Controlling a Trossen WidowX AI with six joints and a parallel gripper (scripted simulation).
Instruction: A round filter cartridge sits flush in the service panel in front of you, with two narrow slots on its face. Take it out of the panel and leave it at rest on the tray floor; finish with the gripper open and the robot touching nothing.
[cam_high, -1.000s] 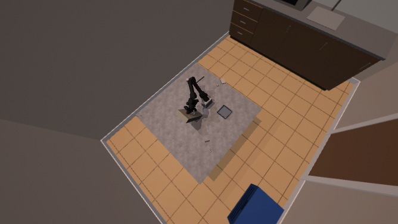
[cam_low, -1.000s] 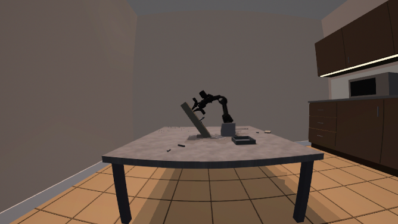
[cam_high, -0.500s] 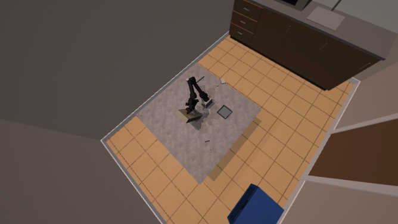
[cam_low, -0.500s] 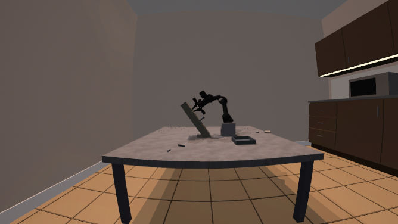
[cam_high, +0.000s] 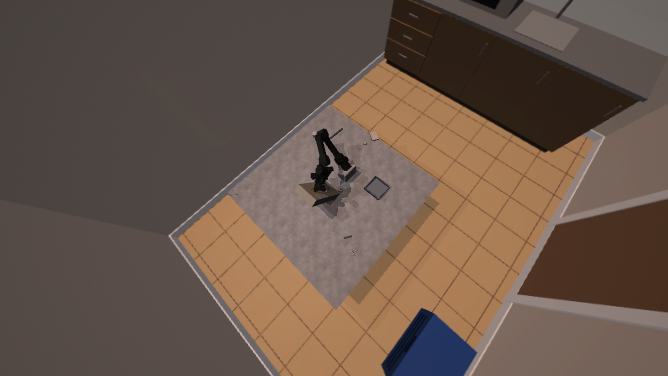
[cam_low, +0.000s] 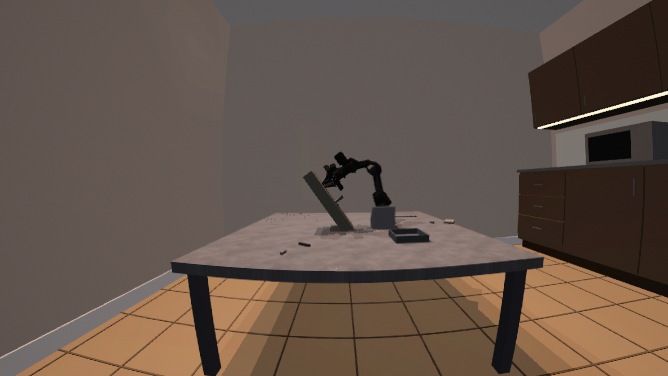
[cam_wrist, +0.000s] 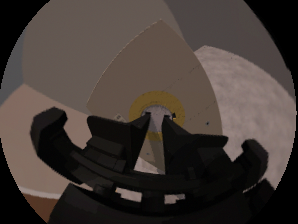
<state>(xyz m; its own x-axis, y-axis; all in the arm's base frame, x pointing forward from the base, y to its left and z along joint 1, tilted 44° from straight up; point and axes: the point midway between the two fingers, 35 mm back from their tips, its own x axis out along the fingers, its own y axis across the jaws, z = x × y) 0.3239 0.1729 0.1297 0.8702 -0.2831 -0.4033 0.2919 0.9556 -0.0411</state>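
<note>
My gripper tip is now 1 cm short of the round filter cartridge and 1 cm above it. From my gripper tip the other things lie so: dark square tray 45 cm behind, 24 cm to the left, 23 cm below; then tan service panel 4 cm behind, 8 cm below; then small tan block 81 cm behind, 14 cm to the right, 24 cm below.
</note>
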